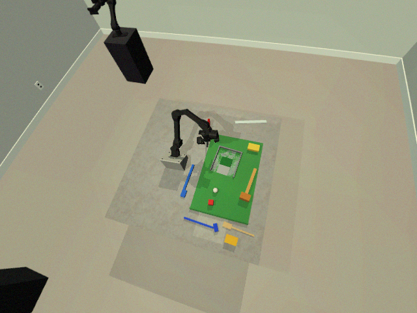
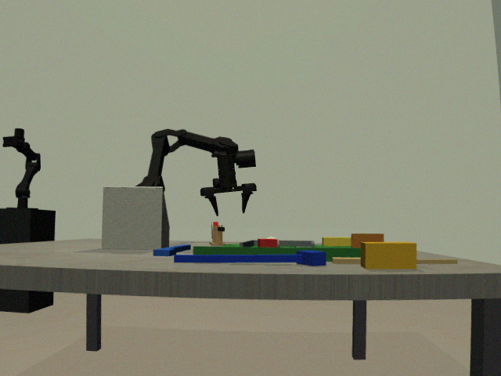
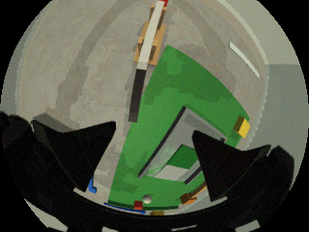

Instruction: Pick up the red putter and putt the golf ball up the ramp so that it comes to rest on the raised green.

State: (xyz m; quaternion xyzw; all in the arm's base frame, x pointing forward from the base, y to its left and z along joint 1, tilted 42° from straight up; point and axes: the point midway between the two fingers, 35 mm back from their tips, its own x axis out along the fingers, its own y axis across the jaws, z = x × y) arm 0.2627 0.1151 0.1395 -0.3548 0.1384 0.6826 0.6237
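Now: gripper tip 6 cm past the red putter, 13 cm to the right of it and 5 cm above it. From my gripper tip the other things lie so: green mat 22 cm ahead, 21 cm to the right, 11 cm below; white golf ball 15 cm ahead, 37 cm to the right, 9 cm below; white bar 30 cm ahead, 37 cm to the left, 11 cm below.
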